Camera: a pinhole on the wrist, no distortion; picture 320 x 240 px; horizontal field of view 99.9 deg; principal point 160.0 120.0 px. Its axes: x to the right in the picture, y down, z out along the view. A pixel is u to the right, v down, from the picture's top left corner.
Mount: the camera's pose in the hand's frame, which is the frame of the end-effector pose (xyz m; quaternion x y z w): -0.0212 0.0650 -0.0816 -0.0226 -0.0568 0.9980 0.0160
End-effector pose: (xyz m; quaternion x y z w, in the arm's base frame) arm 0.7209 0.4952 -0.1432 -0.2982 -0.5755 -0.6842 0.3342
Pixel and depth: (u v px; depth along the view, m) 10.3 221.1 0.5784
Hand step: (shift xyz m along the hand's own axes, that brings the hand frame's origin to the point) 0.5817 -0.4541 0.4707
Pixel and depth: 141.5 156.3 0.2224
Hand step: -0.0029 -0.0207 0.1336
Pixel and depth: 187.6 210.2 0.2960
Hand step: -0.1016 -0.1634 0.1869
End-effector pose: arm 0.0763 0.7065 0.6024 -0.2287 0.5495 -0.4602 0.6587
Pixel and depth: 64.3 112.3 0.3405
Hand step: 0.2053 0.0376 0.2691
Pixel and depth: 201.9 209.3 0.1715
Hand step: -0.0859 -0.0656 0.0733
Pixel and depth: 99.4 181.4 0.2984
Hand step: 0.0950 -0.1085 0.2048
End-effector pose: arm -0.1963 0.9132 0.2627 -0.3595 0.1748 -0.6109 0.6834
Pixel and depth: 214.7 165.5 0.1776
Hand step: -0.1034 -0.0122 0.0847
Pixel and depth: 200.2 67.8 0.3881
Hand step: -0.1508 0.1749 0.3158
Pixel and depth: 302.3 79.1 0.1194
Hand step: -0.1519 0.0920 0.0356
